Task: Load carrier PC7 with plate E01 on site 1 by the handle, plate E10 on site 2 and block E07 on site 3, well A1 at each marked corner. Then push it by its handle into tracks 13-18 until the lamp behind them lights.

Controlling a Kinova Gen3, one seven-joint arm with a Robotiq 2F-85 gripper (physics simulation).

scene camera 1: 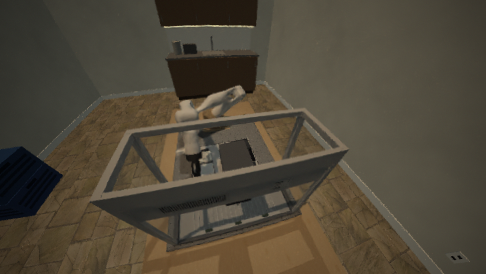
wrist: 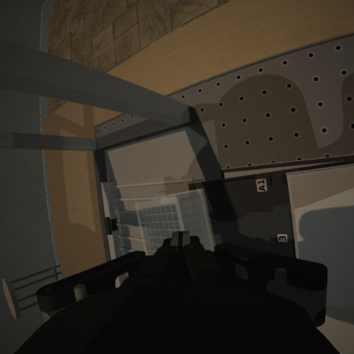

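Pixels of known places: arm's base, link origin: (scene camera 1: 215,113).
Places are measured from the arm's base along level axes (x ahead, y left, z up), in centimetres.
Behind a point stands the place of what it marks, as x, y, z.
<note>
My gripper (scene camera 1: 196,173) @[68.6, -3.2, 3.4] (wrist: 181,242) is shut and empty. In the wrist view its fingertips are over the near part of a pale gridded plate (wrist: 161,222), which lies at the far end of a dark carrier (wrist: 240,200). Whether the tips touch the plate is hidden. Labels A1 and 3 show on the carrier, right of the gridded plate. A pale flat plate or block (wrist: 320,200) lies further right on it. Ribbed tracks (wrist: 127,200) (scene camera 1: 220,216) run beyond the gridded plate. A small dark green lamp (wrist: 109,225) (scene camera 1: 238,222) stands behind them, unlit as far as I can tell. E-numbers cannot be read.
A grey open frame (scene camera 1: 220,186) @[89.9, 11.4, 39.1] (wrist: 130,100) stands over the deck, with a post close beside the carrier. A perforated grey deck (wrist: 255,131) borders it. A dark panel (scene camera 1: 237,153) @[81.7, 15.5, 40.4] lies right of the gripper in the scene view. A blue crate (scene camera 1: 25,182) is far left.
</note>
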